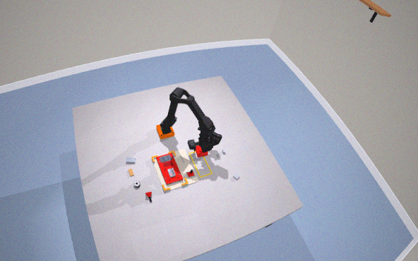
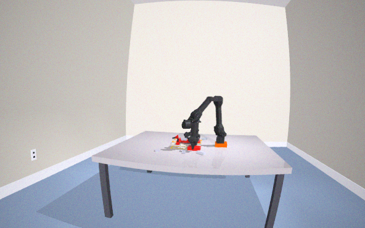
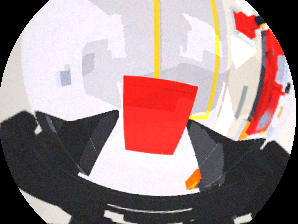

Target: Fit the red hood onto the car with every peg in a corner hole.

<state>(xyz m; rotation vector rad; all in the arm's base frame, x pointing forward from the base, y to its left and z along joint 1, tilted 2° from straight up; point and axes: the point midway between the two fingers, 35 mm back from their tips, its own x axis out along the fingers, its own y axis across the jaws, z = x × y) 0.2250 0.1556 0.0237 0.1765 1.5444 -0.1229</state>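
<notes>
My gripper tip is 24 cm to the left of the cream jig board and 7 cm short of it. Round my gripper tip: wheel: 48 cm to the right, 7 cm ahead; then red hood: 1 cm above; then black stem: 14 cm to the right, 13 cm ahead, 2 cm above.
</notes>
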